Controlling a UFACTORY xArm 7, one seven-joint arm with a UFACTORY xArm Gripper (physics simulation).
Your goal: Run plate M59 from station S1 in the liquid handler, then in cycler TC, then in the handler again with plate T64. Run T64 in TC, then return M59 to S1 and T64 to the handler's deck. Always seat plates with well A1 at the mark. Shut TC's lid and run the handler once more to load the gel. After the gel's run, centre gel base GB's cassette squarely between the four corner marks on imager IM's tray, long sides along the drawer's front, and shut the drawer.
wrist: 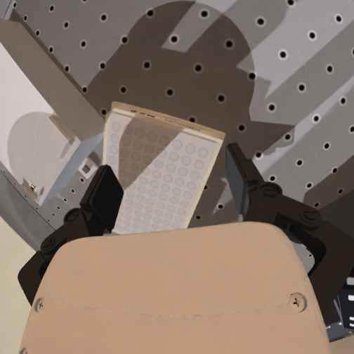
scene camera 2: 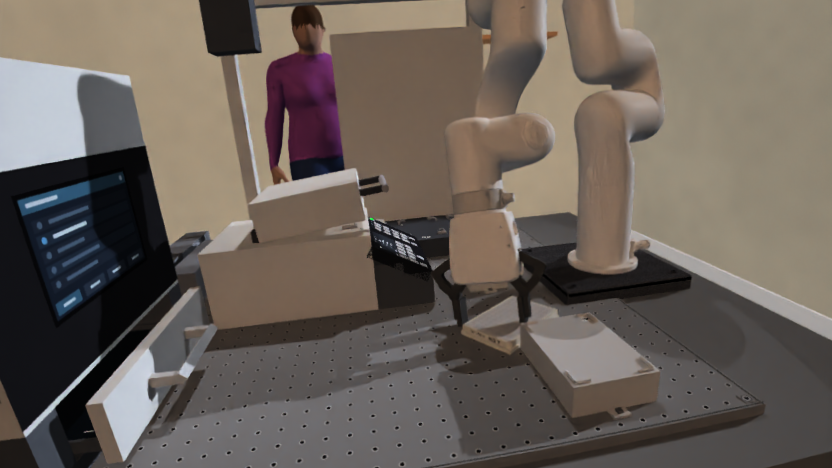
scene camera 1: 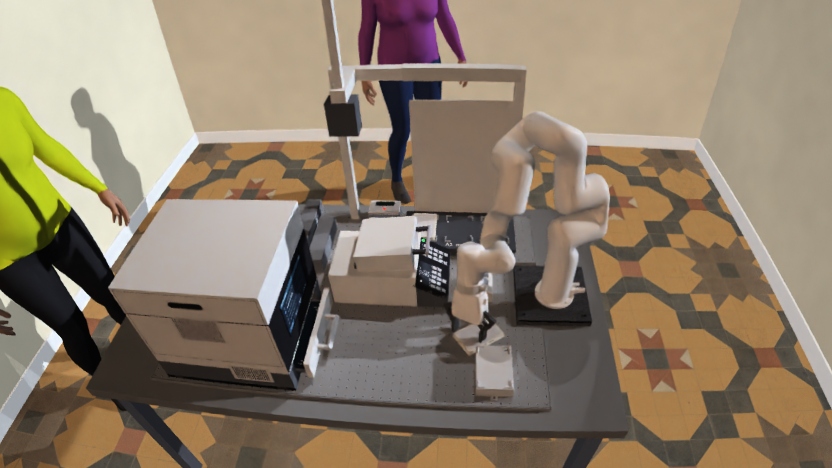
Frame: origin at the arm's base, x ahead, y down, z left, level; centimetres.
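Seen in the pictures: gripper, fingertip midpoint: [scene camera 2: 492, 323] [scene camera 1: 468, 335]; arm's base, origin of the base link: [scene camera 2: 601, 261] [scene camera 1: 554, 293].
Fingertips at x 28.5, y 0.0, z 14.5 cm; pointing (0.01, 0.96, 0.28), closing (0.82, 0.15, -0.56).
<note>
Pixels of each thing's top centre, then the offset from my fingertips to it. Level surfaces: height alone.
- pale well plate, middle of its top: [scene camera 2: 511, 316] [scene camera 1: 478, 333] dx -3.0, dy -0.3, dz -0.3 cm
- white block with corner guides, middle of its top: [scene camera 2: 582, 344] [scene camera 1: 494, 366] dx -6.1, dy -2.5, dz +13.0 cm
- large boxy machine with a screen, middle of its top: [scene camera 1: 205, 242] dx +68.2, dy -38.7, dz -2.0 cm
- black deck with corner marks, its level: dy -3.4 cm
- perforated board, its level: dy +1.2 cm
A pale well plate [scene camera 1: 470, 342] [scene camera 2: 491, 332] [wrist: 160, 175] lies askew on the perforated board, close beside a white block with corner guides [scene camera 1: 494, 372] [scene camera 2: 593, 355] [wrist: 30, 120]. The print on its side is too small to read surely. My gripper [scene camera 1: 468, 334] [scene camera 2: 492, 321] [wrist: 168, 169] is open and empty, low over the plate. In the wrist view one finger overlaps the plate's left edge and the other stands off its right side with a gap. The machine with a keypad, seemingly cycler TC [scene camera 1: 375, 282] [scene camera 2: 290, 285], has its lid [scene camera 1: 385, 241] [scene camera 2: 308, 203] tilted up. Plate names and the gel base cannot be told.
A large boxy machine with a screen [scene camera 1: 293, 291] [scene camera 2: 84, 238] stands at the left, its handled drawer [scene camera 1: 318, 343] [scene camera 2: 139, 378] pulled out. A black deck with corner marks [scene camera 1: 459, 229] [scene camera 2: 413, 227] lies at the back. The perforated board [scene camera 1: 384, 360] [scene camera 2: 325, 395] [wrist: 280, 100] spans the front.
</note>
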